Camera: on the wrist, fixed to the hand. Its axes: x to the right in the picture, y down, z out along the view.
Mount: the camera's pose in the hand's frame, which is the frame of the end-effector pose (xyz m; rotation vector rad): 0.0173 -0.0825 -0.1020 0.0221 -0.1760 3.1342
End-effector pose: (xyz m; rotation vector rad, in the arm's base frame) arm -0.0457 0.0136 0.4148 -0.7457 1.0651 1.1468
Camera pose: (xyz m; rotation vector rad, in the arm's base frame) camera 0.0063 -0.0947 0.3593 -1.2231 -0.7220 -1.6190
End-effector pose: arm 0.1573 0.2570 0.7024 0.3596 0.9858 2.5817
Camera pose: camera 0.1247 0.2613 0.5742 -0.8305 0.2696 -0.3481
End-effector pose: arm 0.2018 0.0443 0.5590 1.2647 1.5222 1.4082
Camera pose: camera 0.0850 0.0359 0.4973 -1.4910 1.2080 -0.7635
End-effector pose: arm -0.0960 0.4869 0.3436 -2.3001 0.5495 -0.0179
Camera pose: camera -0.0667 0.4621 0.4702 0.6674 2.7130 1.3198
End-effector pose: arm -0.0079 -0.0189 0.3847 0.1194 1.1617 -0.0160
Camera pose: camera -0.1004 -0.0896 0.3218 1.6957 -0.3141 2.5324
